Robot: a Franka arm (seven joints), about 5 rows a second.
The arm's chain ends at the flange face. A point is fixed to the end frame.
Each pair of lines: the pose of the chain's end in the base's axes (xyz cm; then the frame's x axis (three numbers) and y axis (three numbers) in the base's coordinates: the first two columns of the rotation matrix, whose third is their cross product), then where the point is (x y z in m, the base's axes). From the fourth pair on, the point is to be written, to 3 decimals.
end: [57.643 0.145 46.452 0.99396 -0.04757 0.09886 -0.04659 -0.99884 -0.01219]
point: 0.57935 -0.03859 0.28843
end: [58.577 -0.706 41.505 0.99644 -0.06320 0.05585 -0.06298 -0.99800 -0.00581]
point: 0.58040 -0.04778 0.23918
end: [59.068 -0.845 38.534 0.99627 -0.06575 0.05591 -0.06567 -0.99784 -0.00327]
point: 0.58518 -0.04960 0.20957
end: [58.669 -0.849 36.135 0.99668 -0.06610 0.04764 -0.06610 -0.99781 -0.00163]
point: 0.580 -0.050 0.186
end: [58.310 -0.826 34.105 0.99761 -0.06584 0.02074 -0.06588 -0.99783 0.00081]
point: 0.571 -0.050 0.166
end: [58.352 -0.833 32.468 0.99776 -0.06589 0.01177 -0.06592 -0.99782 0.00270]
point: 0.570 -0.050 0.149
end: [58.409 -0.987 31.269 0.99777 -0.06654 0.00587 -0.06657 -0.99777 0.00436]
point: 0.570 -0.052 0.138
